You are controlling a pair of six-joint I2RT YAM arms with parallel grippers.
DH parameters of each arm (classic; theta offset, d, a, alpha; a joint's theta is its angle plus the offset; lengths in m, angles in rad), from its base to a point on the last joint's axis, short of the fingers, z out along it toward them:
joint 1: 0 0.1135 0.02 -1.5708
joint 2: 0 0 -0.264 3.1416
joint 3: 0.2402 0 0.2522 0
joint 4: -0.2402 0 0.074 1.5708
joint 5: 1.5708 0 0 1.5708
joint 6: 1.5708 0.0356 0 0
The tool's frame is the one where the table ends.
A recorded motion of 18 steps. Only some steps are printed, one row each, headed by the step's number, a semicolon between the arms.
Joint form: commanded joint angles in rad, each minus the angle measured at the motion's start. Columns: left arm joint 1, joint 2, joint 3, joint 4, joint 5, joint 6; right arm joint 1, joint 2, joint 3, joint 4, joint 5, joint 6.
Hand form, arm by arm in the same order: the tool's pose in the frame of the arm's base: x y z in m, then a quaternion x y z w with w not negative. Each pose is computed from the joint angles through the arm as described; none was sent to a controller.
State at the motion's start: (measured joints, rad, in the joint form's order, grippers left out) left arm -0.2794 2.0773 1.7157 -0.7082 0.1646 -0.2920; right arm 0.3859 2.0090 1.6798 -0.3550 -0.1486 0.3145
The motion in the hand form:
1: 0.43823 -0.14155 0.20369 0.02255 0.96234 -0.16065 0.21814; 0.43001 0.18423 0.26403 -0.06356 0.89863 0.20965 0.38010
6: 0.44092 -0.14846 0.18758 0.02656 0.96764 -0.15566 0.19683; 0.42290 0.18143 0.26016 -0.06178 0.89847 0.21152 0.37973
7: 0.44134 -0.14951 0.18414 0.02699 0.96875 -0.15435 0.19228; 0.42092 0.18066 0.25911 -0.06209 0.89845 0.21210 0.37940
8: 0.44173 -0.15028 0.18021 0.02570 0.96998 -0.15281 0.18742; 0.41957 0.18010 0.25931 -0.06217 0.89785 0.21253 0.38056
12: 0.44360 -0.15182 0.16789 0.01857 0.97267 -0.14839 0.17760; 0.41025 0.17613 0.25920 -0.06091 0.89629 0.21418 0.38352
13: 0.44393 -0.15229 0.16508 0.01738 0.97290 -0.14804 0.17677; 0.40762 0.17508 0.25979 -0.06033 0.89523 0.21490 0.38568
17: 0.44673 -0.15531 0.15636 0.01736 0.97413 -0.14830 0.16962; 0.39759 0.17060 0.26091 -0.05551 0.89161 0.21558 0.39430
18: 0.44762 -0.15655 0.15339 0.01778 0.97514 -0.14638 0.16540; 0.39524 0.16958 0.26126 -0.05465 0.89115 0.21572 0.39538
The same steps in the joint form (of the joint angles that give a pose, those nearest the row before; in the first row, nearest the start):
1: -0.0188 0.0411 0.0008 0.0590 0.0202 -0.0086; 0.0082 -0.0022 0.0073 -0.0061 0.0077 0.0057
6: -0.0314 0.0871 0.0176 0.0440 0.0192 -0.0086; 0.0084 -0.0314 -0.0503 0.0234 0.0059 0.0107
7: -0.0333 0.0962 0.0202 0.0409 0.0188 -0.0086; 0.0084 -0.0393 -0.0655 0.0306 0.0045 0.0107
8: -0.0347 0.1055 0.0213 0.0390 0.0176 -0.0115; 0.0084 -0.0457 -0.0747 0.0361 0.0044 0.0107
12: -0.0371 0.1330 0.0201 0.0470 0.0111 -0.0252; 0.0082 -0.0866 -0.1343 0.0625 0.0044 0.0137
13: -0.0379 0.1381 0.0173 0.0533 0.0101 -0.0281; 0.0083 -0.0989 -0.1504 0.0714 0.0051 0.0151
17: -0.0419 0.1661 0.0306 0.0551 0.0133 -0.0317; 0.0084 -0.1452 -0.2139 0.1074 0.0137 0.0227
18: -0.0439 0.1776 0.0393 0.0484 0.0118 -0.0317; 0.0084 -0.1555 -0.2268 0.1124 0.0150 0.0242

